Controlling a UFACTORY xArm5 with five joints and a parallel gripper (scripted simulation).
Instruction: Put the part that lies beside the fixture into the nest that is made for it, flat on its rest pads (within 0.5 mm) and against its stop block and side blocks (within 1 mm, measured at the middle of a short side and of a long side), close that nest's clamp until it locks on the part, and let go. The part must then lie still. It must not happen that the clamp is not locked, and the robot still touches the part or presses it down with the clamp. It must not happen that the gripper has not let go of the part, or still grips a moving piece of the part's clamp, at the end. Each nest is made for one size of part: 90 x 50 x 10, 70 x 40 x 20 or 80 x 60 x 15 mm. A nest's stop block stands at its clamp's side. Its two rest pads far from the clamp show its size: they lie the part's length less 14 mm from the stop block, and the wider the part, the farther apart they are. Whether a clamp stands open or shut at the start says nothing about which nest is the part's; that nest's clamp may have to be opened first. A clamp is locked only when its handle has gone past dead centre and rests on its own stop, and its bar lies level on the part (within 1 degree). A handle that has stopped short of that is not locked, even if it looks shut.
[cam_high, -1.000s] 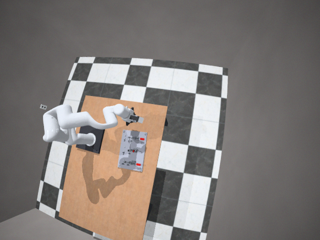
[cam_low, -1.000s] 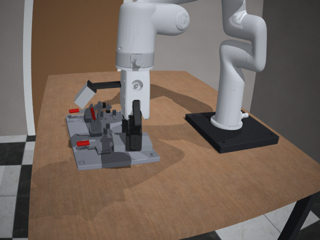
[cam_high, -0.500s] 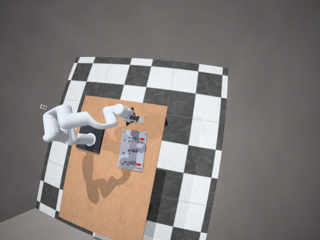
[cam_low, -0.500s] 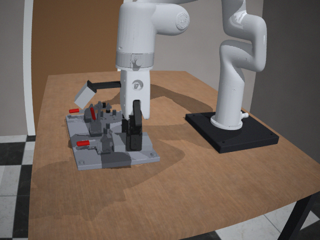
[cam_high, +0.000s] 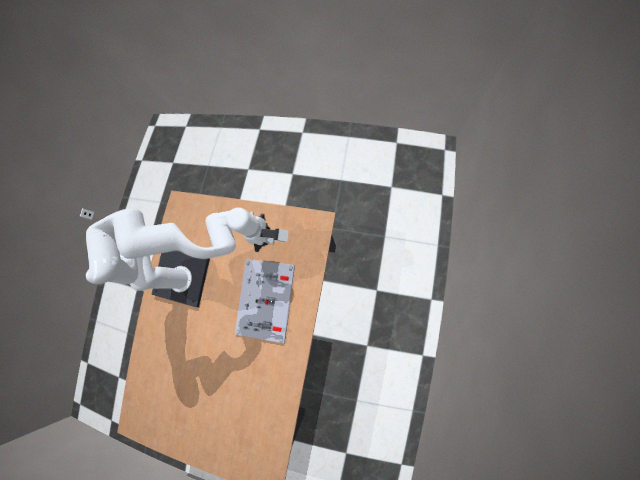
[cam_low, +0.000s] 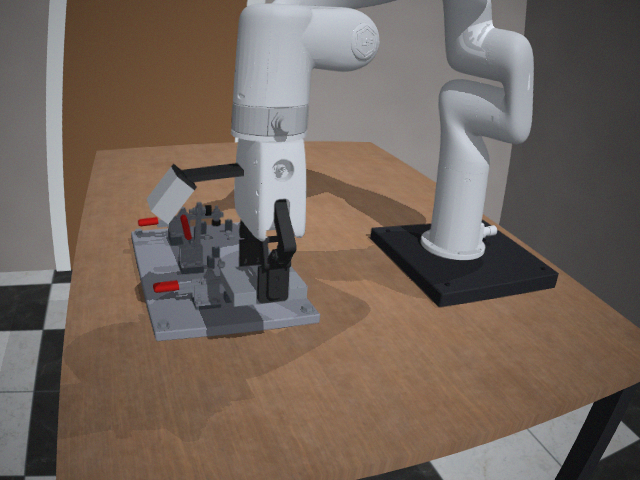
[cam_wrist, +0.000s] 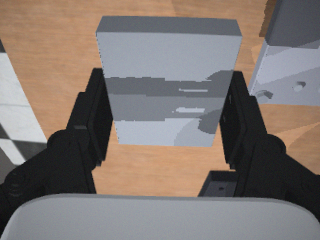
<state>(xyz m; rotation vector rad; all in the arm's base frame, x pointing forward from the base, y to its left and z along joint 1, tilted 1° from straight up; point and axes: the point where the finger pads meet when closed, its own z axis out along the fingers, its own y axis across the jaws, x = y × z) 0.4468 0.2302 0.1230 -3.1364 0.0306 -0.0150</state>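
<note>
The grey fixture plate is 1 cm behind my hand, 27 cm to the right of it and 13 cm below it. Round my hand: grey rectangular part 1 cm below.
</note>
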